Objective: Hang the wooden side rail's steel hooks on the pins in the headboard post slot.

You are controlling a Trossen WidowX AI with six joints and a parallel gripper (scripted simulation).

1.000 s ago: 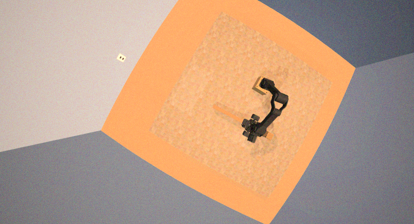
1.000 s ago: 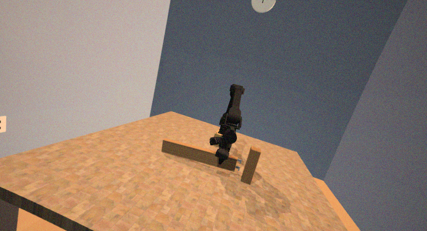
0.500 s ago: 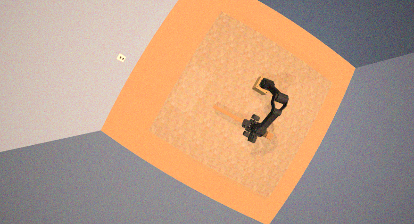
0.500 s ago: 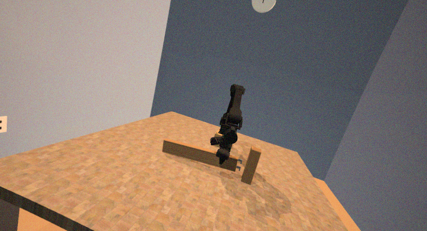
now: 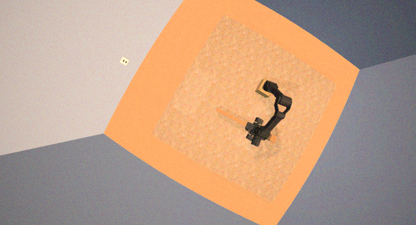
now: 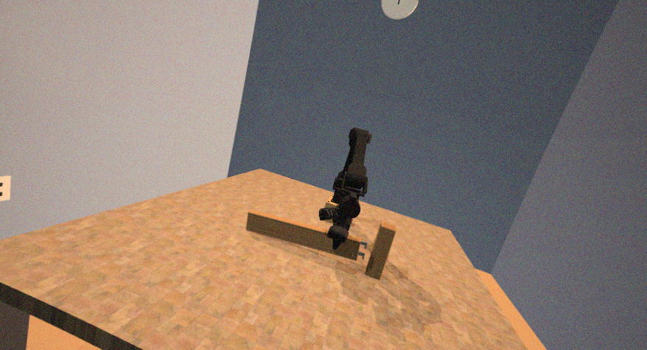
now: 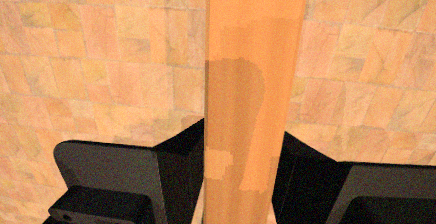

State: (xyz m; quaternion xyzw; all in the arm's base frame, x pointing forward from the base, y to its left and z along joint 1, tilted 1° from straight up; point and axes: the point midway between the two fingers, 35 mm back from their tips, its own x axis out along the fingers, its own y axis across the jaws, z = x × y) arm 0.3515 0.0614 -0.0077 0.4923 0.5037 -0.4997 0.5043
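Right now my gripper tip is 150 mm to the right of the headboard post and 40 mm below it.
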